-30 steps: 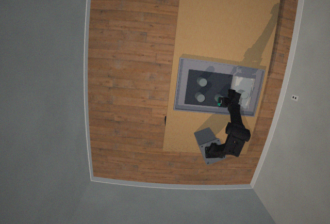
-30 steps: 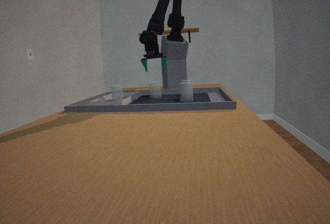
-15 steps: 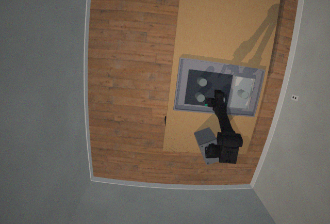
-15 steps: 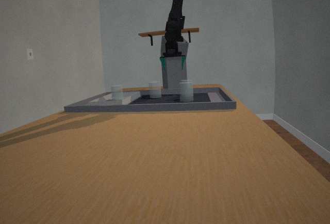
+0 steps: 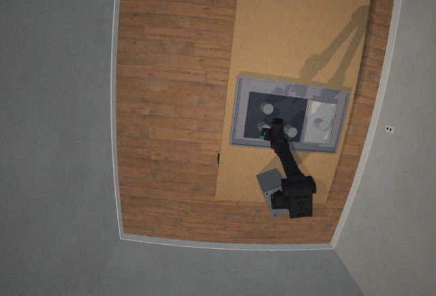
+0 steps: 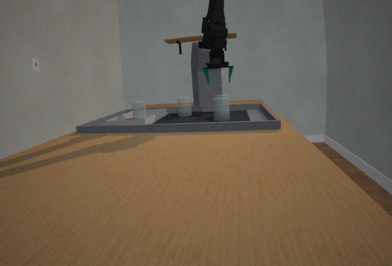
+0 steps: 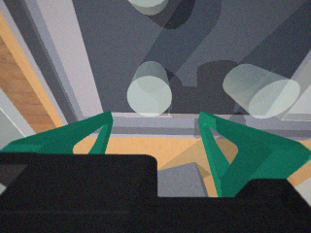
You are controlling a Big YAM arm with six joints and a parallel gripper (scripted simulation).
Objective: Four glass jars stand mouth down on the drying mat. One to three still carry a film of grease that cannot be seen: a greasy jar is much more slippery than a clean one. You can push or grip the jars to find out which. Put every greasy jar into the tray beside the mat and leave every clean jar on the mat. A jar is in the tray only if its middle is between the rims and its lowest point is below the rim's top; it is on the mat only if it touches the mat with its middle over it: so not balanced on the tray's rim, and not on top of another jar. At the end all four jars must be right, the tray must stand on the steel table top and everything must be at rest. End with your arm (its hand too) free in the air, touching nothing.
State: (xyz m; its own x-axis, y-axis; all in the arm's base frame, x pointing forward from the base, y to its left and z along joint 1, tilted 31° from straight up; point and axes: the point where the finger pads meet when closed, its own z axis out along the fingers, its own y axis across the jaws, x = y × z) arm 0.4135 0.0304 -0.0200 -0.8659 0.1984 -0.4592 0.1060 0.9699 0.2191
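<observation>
Now: the dark drying mat 5 cm ahead of my hand, 8 cm to the right of it and 15 cm below it. Round my hand: pale tray: 40 cm to the right, 15 cm below; rimmed steel table top: 5 cm ahead, 19 cm to the right, 16 cm below.
</observation>
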